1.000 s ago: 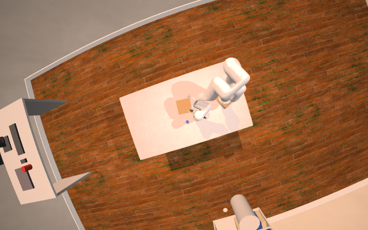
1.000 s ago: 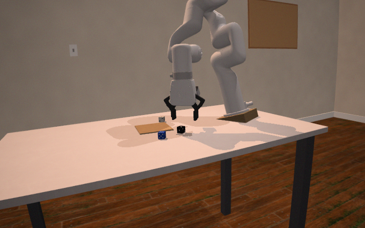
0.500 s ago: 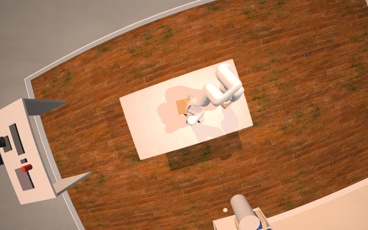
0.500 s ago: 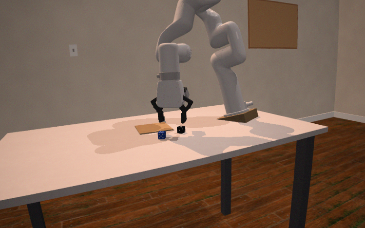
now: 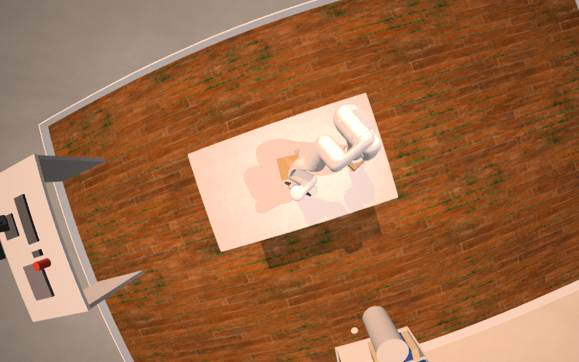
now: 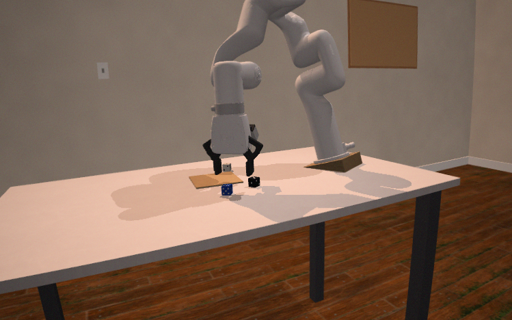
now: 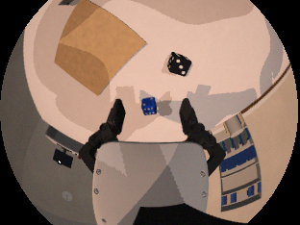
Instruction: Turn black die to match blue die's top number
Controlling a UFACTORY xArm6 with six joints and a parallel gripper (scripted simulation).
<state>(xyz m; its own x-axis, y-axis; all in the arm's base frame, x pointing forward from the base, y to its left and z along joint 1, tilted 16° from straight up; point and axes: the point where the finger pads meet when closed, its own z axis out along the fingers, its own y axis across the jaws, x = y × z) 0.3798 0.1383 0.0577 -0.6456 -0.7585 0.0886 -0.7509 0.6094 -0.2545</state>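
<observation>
My hand is 30 mm short of the blue die, 20 mm to the right of it and 40 mm above it. The rest, counted from my hand: mat: 20 mm ahead, 130 mm to the right, 50 mm below; then black die: 60 mm behind, 10 mm to the right, 40 mm below; then white die: 50 mm behind, 230 mm to the right, 40 mm below.
</observation>
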